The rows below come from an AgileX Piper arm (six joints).
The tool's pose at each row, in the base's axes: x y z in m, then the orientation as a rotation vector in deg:
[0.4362 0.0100 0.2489 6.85 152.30 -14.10]
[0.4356 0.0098 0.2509 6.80 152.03 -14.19]
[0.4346 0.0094 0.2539 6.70 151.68 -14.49]
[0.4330 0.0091 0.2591 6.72 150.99 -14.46]
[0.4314 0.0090 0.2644 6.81 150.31 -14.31]
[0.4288 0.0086 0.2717 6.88 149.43 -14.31]
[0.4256 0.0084 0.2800 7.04 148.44 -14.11]
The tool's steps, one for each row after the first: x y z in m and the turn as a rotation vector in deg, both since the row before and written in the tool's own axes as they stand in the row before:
[-0.0004 -0.0006 -0.0020 0.06 -0.27 -0.02]
[-0.0005 -0.0010 -0.0030 0.21 -0.34 -0.09]
[-0.0010 -0.0013 -0.0052 0.00 -0.68 0.09]
[-0.0011 -0.0011 -0.0053 -0.07 -0.67 0.17]
[-0.0013 -0.0019 -0.0074 0.04 -0.86 0.15]
[-0.0014 -0.0019 -0.0086 -0.08 -0.97 0.26]

